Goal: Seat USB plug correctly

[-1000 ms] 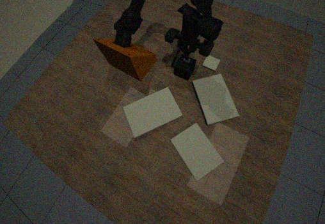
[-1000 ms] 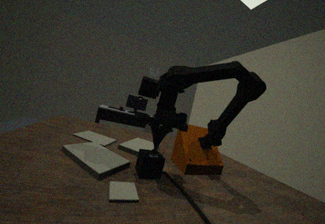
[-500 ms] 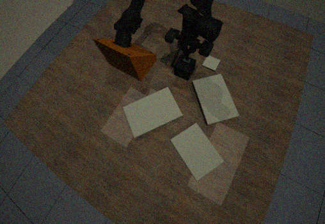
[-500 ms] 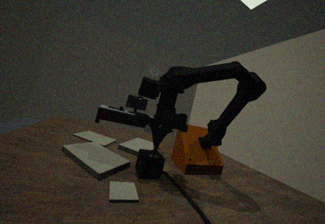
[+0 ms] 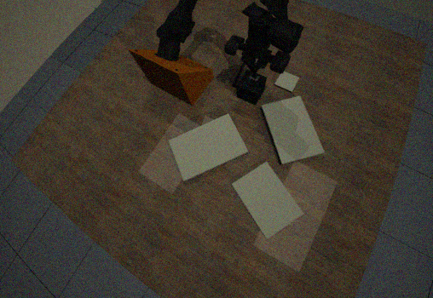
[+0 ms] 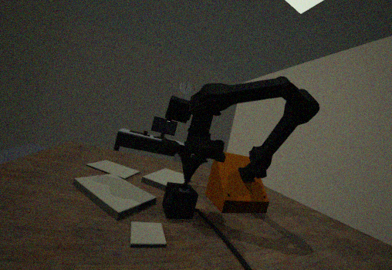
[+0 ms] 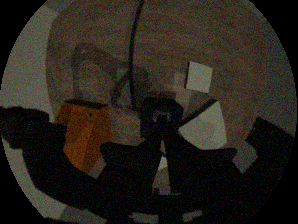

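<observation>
My gripper tip is 2 cm above the USB plug.
</observation>
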